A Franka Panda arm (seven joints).
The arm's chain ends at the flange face. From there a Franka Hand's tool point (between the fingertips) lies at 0.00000 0.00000 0.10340 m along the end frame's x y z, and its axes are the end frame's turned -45 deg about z.
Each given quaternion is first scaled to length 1.
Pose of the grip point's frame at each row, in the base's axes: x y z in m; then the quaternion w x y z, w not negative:
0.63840 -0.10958 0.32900 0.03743 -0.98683 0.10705 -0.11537
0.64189 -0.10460 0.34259 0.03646 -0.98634 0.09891 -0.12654
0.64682 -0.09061 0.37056 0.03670 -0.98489 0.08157 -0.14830
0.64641 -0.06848 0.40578 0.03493 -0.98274 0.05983 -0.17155
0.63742 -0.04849 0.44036 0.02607 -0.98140 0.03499 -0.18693
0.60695 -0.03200 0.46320 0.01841 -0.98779 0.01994 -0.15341
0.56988 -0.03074 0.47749 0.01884 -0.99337 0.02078 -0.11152
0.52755 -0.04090 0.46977 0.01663 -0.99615 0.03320 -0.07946
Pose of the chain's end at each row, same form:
0.61403 -0.11466 0.42936 0.07873 -0.87074 0.47654 -0.09226
0.61533 -0.10945 0.44240 0.08211 -0.87341 0.46884 -0.10296
0.61600 -0.09558 0.46913 0.09066 -0.87870 0.45226 -0.12297
0.61111 -0.07346 0.50284 0.09792 -0.88503 0.43135 -0.14512
0.59929 -0.05243 0.53639 0.09562 -0.89331 0.40789 -0.16272
0.57554 -0.03513 0.56166 0.07572 -0.90497 0.39643 -0.13469
0.54689 -0.03413 0.57824 0.06008 -0.90980 0.39934 -0.09582
0.51107 -0.04378 0.57181 0.04577 -0.90761 0.41188 -0.06705

